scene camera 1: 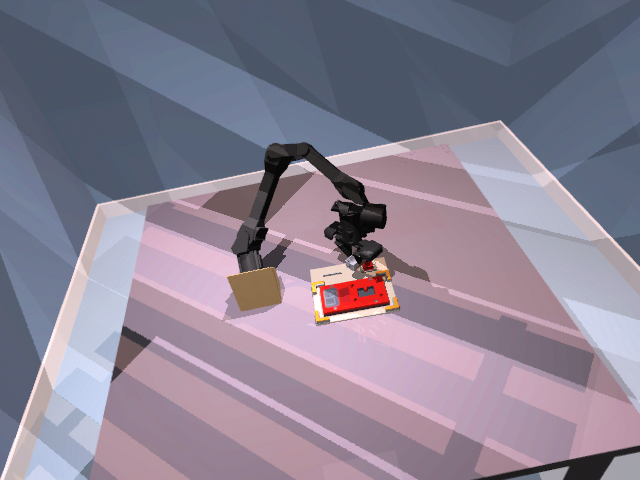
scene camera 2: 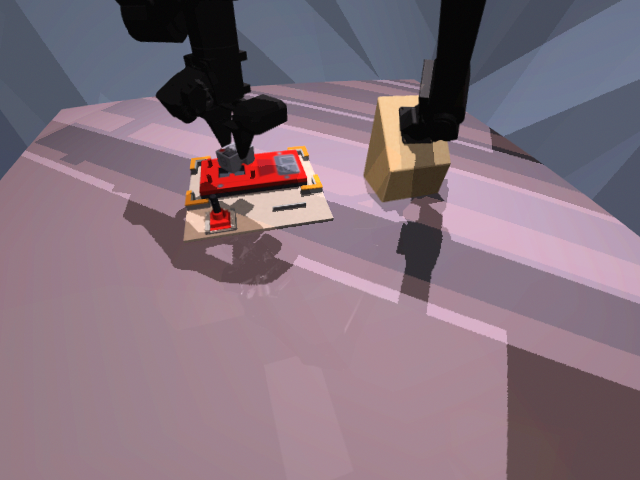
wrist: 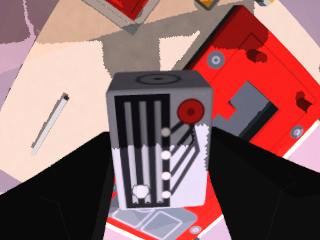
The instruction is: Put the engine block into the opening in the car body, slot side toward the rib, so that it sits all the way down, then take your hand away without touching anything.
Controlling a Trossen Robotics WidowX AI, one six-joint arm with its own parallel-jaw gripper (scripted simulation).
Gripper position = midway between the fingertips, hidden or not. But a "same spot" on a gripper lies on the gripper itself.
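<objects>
You can see my gripper in scene camera 1 [355, 260], and it's there in scene camera 2 and the wrist view too. On my gripper, [wrist: 253, 186] and [scene camera 2: 217, 128] are the same spot.
</objects>
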